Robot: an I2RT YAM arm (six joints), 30 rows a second.
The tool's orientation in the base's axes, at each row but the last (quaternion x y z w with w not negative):
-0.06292, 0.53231, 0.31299, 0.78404
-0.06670, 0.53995, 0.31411, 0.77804
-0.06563, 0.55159, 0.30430, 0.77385
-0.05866, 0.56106, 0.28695, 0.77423
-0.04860, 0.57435, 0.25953, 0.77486
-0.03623, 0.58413, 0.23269, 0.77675
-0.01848, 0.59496, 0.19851, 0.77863
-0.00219, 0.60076, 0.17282, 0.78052
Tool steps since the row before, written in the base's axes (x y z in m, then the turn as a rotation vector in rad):
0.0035, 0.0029, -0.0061, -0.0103, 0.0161, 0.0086
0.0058, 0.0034, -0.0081, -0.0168, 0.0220, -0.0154
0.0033, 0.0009, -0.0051, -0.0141, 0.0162, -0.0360
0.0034, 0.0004, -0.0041, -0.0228, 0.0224, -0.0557
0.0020, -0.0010, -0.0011, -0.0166, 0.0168, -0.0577
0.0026, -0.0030, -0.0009, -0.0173, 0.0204, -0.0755
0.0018, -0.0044, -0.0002, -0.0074, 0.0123, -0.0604
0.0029, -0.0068, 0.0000, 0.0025, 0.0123, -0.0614
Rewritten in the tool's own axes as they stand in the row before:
0.0074, -0.0011, 0.0014, -0.0031, 0.0206, 0.0024
0.0098, -0.0025, 0.0028, 0.0191, 0.0233, -0.0099
0.0056, -0.0023, 0.0011, 0.0357, 0.0123, -0.0182
0.0046, -0.0024, 0.0015, 0.0541, 0.0173, -0.0300
0.0011, -0.0020, 0.0010, 0.0552, 0.0092, -0.0274
0.0004, -0.0039, 0.0010, 0.0727, 0.0088, -0.0325
-0.0007, -0.0047, 0.0004, 0.0584, 0.0012, -0.0211
-0.0012, -0.0072, 0.0013, 0.0615, -0.0017, -0.0121

